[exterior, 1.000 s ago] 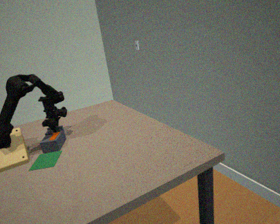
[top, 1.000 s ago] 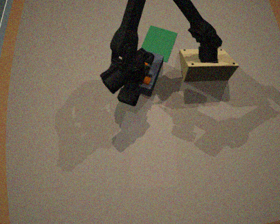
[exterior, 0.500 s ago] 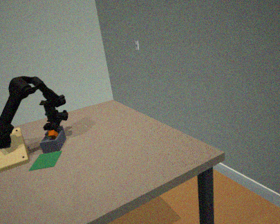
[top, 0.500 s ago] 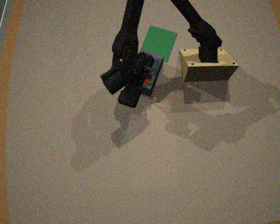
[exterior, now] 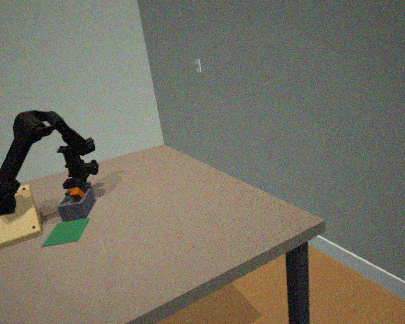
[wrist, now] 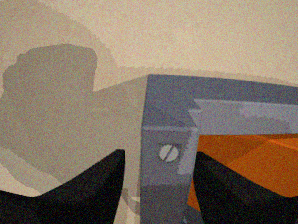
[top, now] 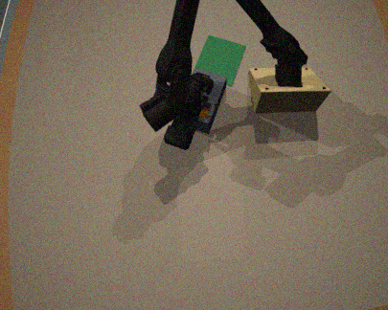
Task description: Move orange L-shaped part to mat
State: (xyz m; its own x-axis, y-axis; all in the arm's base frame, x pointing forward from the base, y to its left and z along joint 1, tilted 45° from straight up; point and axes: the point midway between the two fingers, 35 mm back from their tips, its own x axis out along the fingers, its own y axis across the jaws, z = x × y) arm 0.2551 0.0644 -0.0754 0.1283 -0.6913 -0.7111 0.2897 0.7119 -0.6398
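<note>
The orange l-shaped part is 20 mm behind my gripper tip, 50 mm to the right of it and 10 mm above it. Round my gripper tip: green mat (70 mm behind, 210 mm to the right, 50 mm below).
</note>
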